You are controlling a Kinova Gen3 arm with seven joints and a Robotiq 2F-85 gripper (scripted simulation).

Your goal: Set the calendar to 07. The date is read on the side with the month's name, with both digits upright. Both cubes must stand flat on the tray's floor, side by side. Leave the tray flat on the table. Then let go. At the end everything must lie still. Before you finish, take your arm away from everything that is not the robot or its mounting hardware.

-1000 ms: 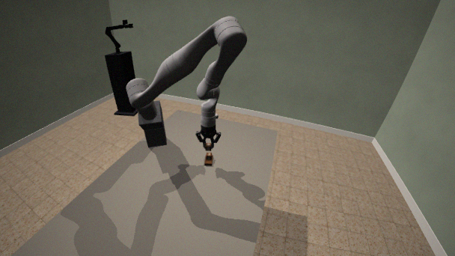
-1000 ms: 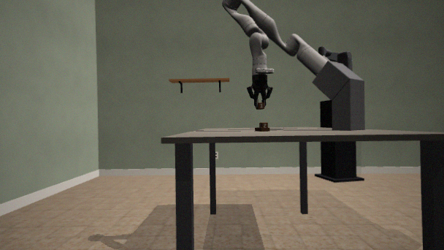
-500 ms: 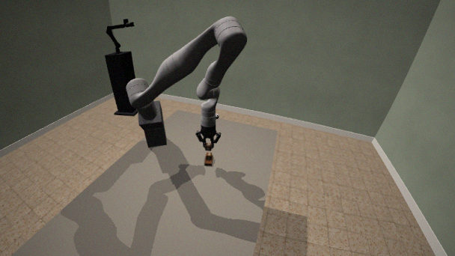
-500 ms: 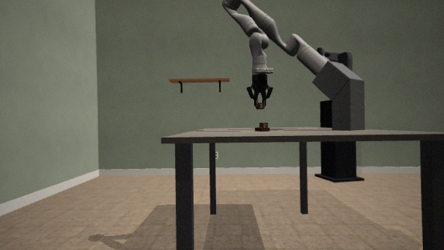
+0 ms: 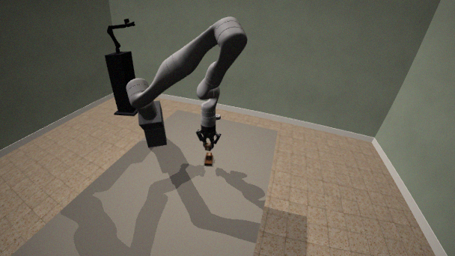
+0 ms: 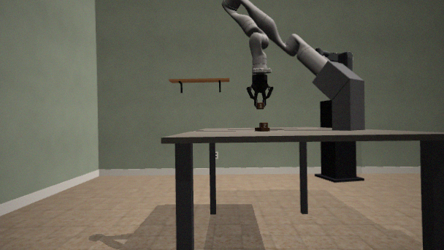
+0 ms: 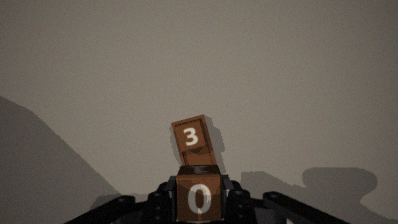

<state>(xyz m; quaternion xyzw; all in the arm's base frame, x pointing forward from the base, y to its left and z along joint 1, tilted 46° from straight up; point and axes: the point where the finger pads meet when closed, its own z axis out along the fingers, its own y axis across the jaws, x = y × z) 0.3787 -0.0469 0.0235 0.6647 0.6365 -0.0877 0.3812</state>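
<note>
My gripper is now 2 cm to the right of the calendar tray and 13 cm above it.
</note>
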